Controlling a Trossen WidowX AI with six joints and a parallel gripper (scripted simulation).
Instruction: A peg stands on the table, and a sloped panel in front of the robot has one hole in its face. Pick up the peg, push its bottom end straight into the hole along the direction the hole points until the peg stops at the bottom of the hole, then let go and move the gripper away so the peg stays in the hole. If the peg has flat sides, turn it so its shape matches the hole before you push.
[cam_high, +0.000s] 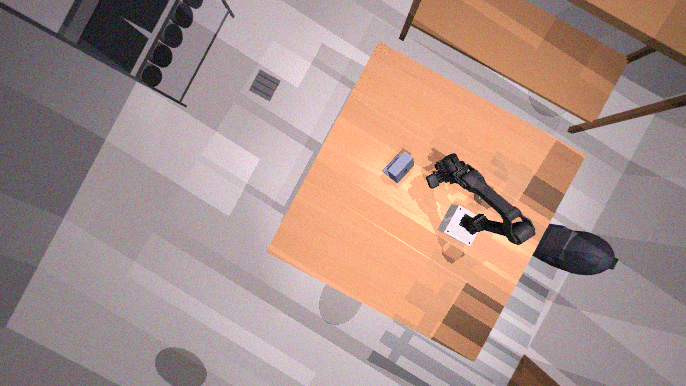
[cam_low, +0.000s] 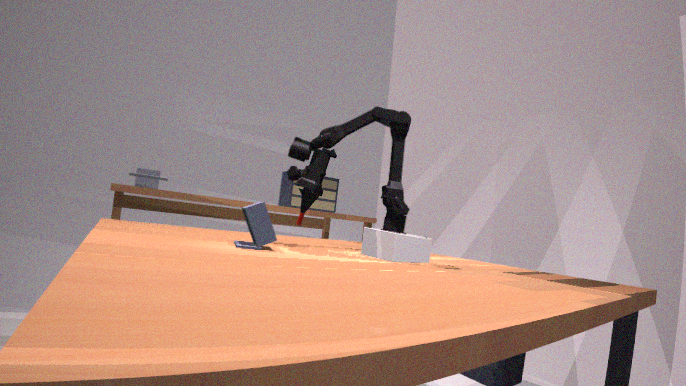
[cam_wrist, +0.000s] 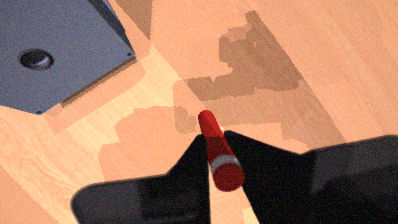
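The sloped panel is 160 mm ahead of my gripper tip, 60 mm to the left of it and 50 mm below it. Round my gripper tip: red peg 20 mm above.
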